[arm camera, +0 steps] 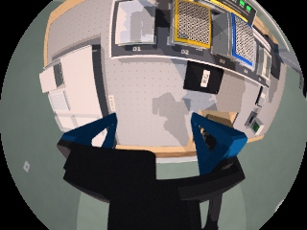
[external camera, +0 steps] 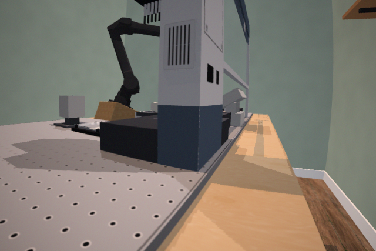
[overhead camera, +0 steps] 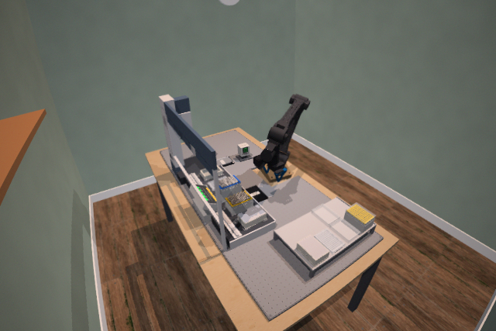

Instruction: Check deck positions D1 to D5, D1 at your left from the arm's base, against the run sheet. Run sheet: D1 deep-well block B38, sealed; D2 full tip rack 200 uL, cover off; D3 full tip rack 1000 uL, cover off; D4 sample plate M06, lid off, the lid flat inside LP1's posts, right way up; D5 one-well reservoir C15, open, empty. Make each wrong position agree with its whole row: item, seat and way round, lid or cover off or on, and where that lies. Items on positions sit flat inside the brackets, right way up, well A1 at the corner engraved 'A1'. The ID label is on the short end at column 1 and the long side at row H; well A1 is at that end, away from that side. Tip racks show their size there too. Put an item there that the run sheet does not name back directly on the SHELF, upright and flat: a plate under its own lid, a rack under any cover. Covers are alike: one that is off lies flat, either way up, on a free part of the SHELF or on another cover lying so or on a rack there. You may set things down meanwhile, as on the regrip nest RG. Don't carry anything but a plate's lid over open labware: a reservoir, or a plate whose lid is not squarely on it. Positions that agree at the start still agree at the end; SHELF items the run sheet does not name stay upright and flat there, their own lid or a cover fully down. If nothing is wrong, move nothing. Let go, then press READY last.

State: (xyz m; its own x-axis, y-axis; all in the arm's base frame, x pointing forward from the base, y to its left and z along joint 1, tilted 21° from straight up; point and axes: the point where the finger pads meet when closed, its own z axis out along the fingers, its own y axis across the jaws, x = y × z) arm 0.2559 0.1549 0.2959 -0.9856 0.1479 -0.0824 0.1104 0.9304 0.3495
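My hand is 16 cm short of the white block, 16 cm above it and 2 cm to the right of it. Also, from my hand: yellow-framed tip rack: 16 cm ahead, 14 cm below, 10 cm to the right; then gantry beam: 31 cm ahead, 29 cm to the right, 27 cm above; then blue-framed tip rack: 22 cm to the right, 14 cm ahead, 12 cm below.
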